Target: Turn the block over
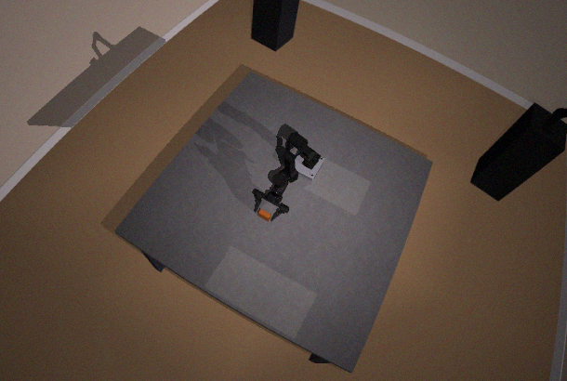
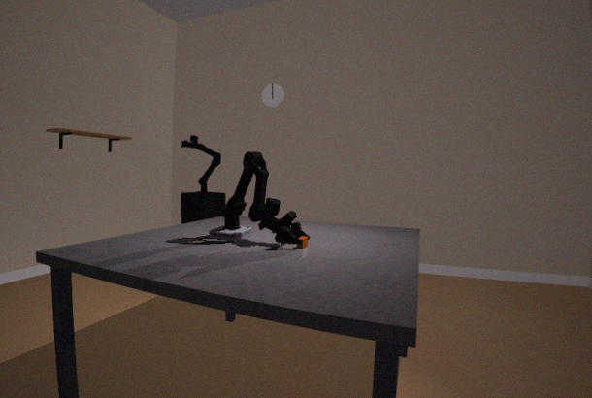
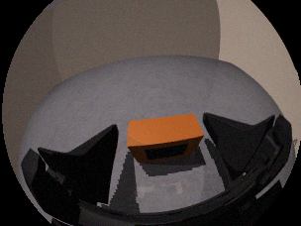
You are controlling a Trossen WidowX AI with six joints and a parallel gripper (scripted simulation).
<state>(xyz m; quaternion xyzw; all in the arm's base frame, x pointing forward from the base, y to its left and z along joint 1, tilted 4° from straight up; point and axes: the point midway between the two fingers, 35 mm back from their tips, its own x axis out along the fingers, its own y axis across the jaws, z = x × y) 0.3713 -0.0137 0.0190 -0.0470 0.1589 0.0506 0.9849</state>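
Right now the orange block is 20 mm behind my gripper tip and 10 mm below it.
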